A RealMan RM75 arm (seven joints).
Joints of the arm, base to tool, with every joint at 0 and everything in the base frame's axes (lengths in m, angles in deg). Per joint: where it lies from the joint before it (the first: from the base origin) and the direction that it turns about. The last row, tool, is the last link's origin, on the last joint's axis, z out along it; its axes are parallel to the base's.
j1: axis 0 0 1 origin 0.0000 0.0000 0.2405
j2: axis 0 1 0 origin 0.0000 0.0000 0.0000
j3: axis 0 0 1 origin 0.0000 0.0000 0.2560
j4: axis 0 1 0 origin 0.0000 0.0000 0.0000
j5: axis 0 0 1 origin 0.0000 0.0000 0.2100
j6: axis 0 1 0 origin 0.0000 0.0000 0.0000
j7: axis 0 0 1 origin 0.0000 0.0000 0.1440
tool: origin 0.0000 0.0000 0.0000
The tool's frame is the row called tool.
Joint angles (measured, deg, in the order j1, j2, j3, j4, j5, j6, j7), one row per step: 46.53, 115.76, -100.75, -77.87, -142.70, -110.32, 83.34; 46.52, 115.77, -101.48, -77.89, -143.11, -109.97, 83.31; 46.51, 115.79, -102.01, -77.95, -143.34, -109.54, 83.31; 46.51, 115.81, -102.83, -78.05, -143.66, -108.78, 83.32; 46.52, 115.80, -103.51, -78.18, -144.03, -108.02, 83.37; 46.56, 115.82, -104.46, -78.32, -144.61, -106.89, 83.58
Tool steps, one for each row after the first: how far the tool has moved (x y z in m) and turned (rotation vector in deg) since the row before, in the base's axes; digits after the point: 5 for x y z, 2 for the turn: 0.00070, -0.00016, -0.00139, -0.02, -0.53, 0.62; 0.00006, 0.00005, -0.00136, 0.06, -0.19, 0.54; -0.00014, 0.00024, -0.00221, 0.13, -0.20, 0.89; -0.00026, 0.00070, -0.00172, 0.29, -0.15, 0.86; -0.00050, 0.00112, -0.00262, 0.54, -0.19, 1.16
